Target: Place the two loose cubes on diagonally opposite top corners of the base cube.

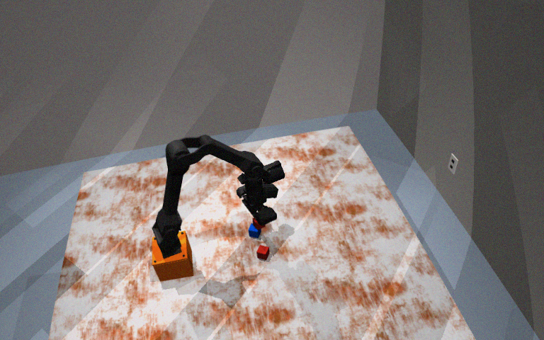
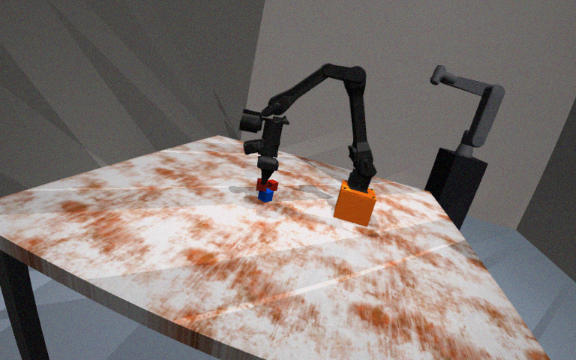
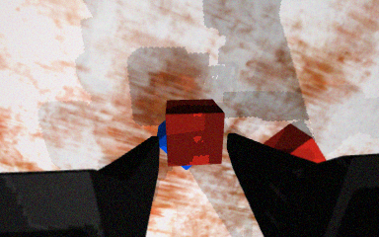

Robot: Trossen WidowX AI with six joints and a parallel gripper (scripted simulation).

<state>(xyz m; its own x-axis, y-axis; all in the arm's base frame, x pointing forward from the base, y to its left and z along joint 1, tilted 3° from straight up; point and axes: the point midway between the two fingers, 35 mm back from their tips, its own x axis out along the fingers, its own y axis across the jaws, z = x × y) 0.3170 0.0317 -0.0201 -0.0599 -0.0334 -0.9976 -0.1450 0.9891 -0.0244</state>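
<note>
The blue cube is 2 cm behind my gripper tip and 5 cm below it.
</note>
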